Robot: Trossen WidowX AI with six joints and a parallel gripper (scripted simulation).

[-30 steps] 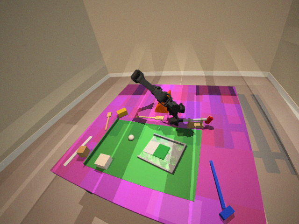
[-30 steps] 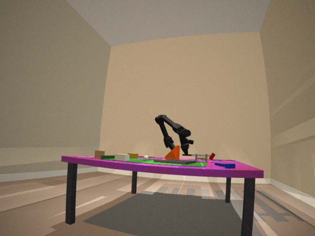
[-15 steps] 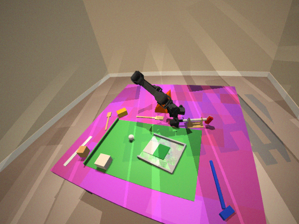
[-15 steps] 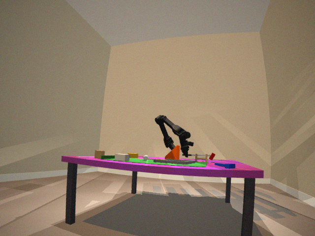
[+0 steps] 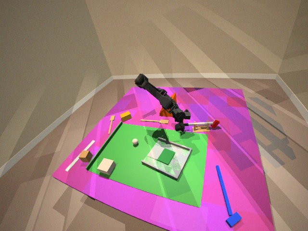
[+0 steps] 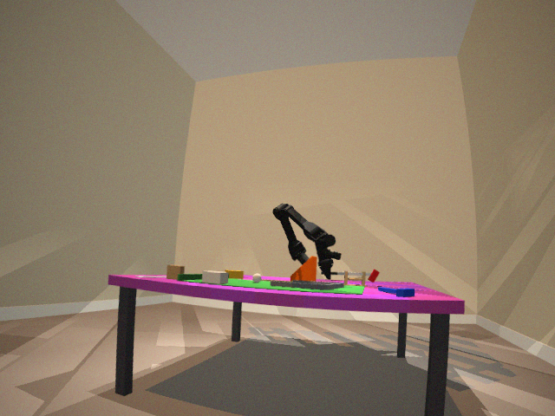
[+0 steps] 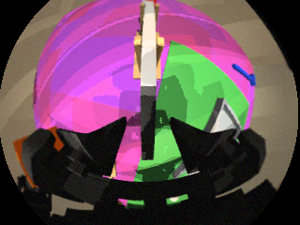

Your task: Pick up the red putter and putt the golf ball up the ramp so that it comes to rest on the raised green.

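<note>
The red putter lies 4 cm behind my gripper tip, 11 cm to the left of it and 3 cm above it. The rest, counted from my gripper tip: grey-framed raised platform 25 cm ahead, 2 cm to the right, 2 cm below; then green mat 26 cm ahead, 17 cm to the right, 3 cm below; then wooden rack 4 cm behind, 12 cm to the left.
</note>
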